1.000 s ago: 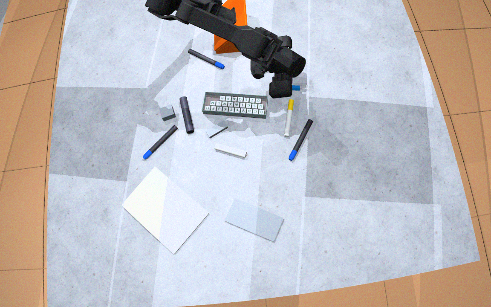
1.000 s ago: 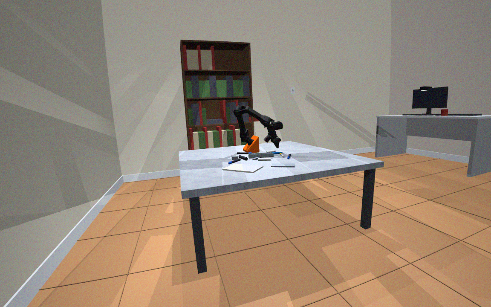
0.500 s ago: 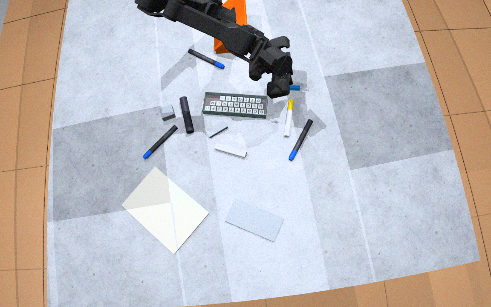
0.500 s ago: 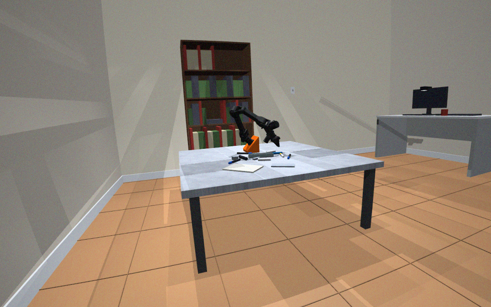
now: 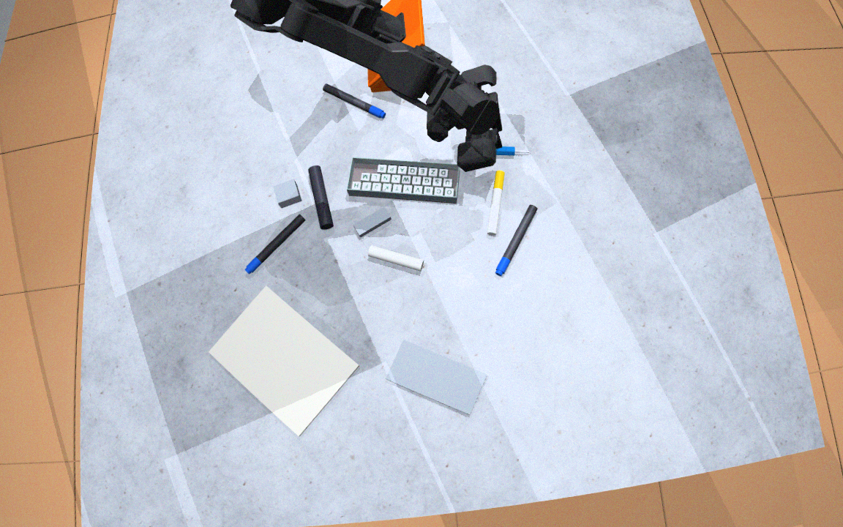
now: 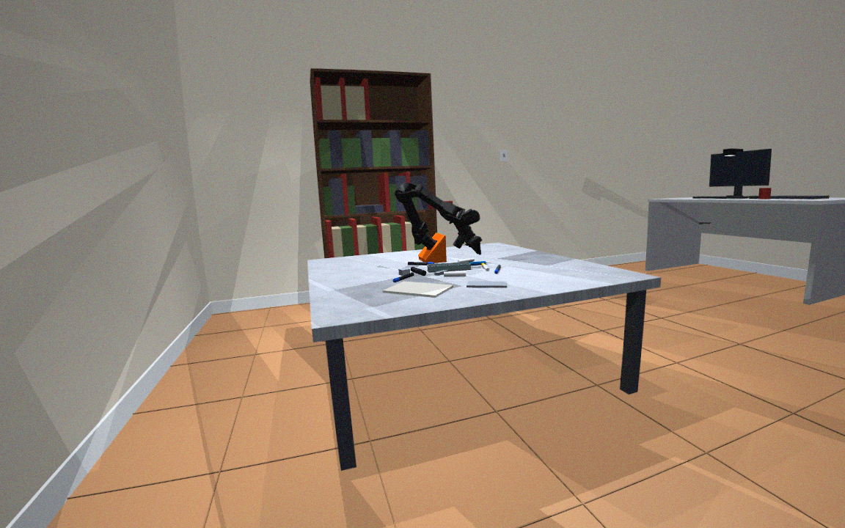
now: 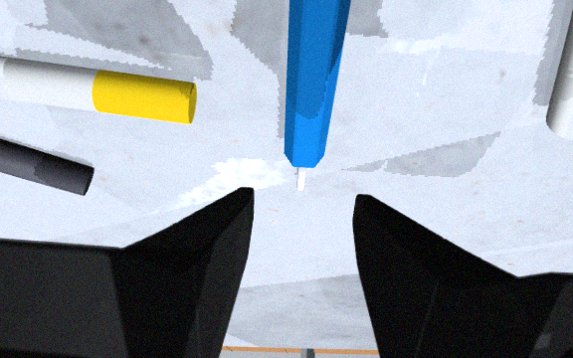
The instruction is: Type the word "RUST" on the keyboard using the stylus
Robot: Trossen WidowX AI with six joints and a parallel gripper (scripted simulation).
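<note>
Right now my gripper tip is 2 cm to the right of the blue stylus and 4 cm above it. From my gripper tip the other things lie so: yellow-capped marker (9 cm ahead, 2 cm to the right, 4 cm below); then T key (6 cm ahead, 19 cm to the right, 4 cm below); then dark cylinder (6 cm ahead, 33 cm to the right, 4 cm below).
</note>
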